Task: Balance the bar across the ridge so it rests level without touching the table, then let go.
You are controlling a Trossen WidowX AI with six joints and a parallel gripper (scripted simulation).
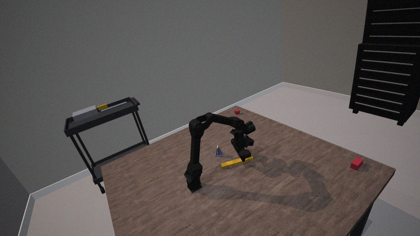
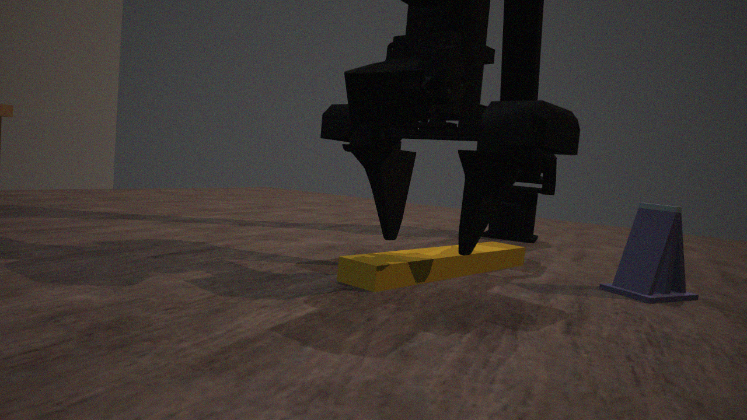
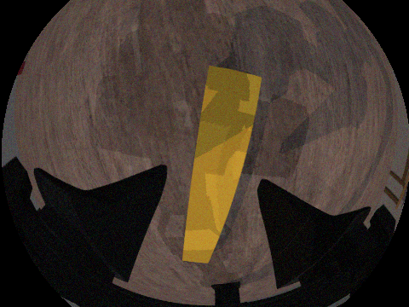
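Right now the yellow bar is 30 mm behind my gripper tip, 10 mm to the left of it and 10 mm below it. From my gripper tip the other things lie so: small red cube: 520 mm to the left, 410 mm ahead, 10 mm below.
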